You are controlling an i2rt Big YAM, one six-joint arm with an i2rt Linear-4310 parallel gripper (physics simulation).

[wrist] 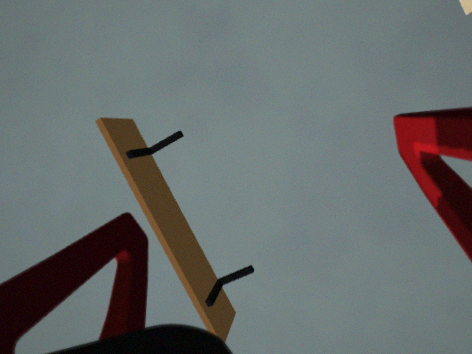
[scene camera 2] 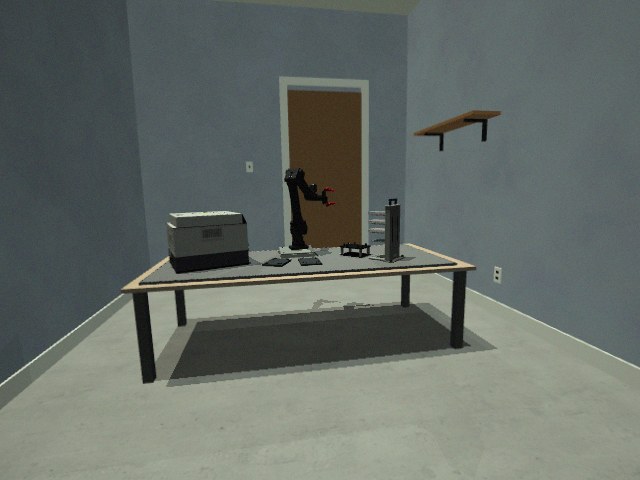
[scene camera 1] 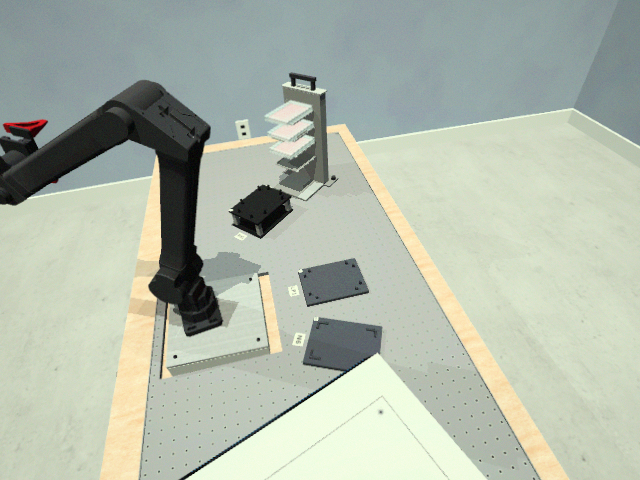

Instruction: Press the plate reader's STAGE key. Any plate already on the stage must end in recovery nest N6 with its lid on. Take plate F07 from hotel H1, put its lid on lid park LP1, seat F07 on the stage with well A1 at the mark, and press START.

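Seen in the pictures: gripper, fingertip midpoint: point(wrist: 258, 183) point(scene camera 2: 335, 197); arm's base, link origin: point(scene camera 2: 298, 248) point(scene camera 1: 200, 311).
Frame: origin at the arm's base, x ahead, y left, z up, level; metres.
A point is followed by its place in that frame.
Observation:
My gripper point(scene camera 1: 50, 150) @(z 0.340, x -0.193, y 0.366 m) point(scene camera 2: 334, 196) @(z 0.340, x -0.193, y 0.366 m) point(wrist: 258, 183) @(z 0.340, x -0.193, y 0.366 m) is open and empty, raised high above the table on the hotel side of the arm base. Hotel H1 point(scene camera 1: 321, 139) @(z 0.149, x 0.498, y 0.384 m) point(scene camera 2: 392, 232) @(z 0.139, x 0.504, y 0.429 m) stands upright at the table's far end in scene camera 1. Three pink plates, the top one point(scene camera 1: 290, 111) @(z 0.257, x 0.409, y 0.398 m), the middle one point(scene camera 1: 291, 129) @(z 0.204, x 0.403, y 0.391 m) and the lower one point(scene camera 1: 292, 146) @(z 0.151, x 0.398, y 0.384 m), sit on its upper shelves; I cannot tell which is F07. Lid park LP1 point(scene camera 1: 333, 281) @(z -0.019, x 0.338, y -0.039 m) and nest N6 point(scene camera 1: 341, 338) @(z -0.018, x 0.283, y -0.201 m) hold no plate or lid where visible. The plate reader point(scene camera 1: 382, 444) @(z 0.269, x 0.191, y -0.502 m) point(scene camera 2: 206, 245) @(z 0.106, x 0.278, y -0.604 m) shows its housing; its keys and stage are hidden.
A black raised stand point(scene camera 1: 261, 204) @(z 0.031, x 0.252, y 0.301 m) point(scene camera 2: 355, 246) @(z 0.031, x 0.276, y 0.301 m) on posts stands between the arm base plate point(scene camera 1: 232, 335) @(z -0.003, x 0.056, y -0.096 m) and the hotel. The reader's lid covers N6's near edge in scene camera 1. A wooden wall shelf point(scene camera 2: 454, 122) point(wrist: 165, 220) also shows in the wrist view.

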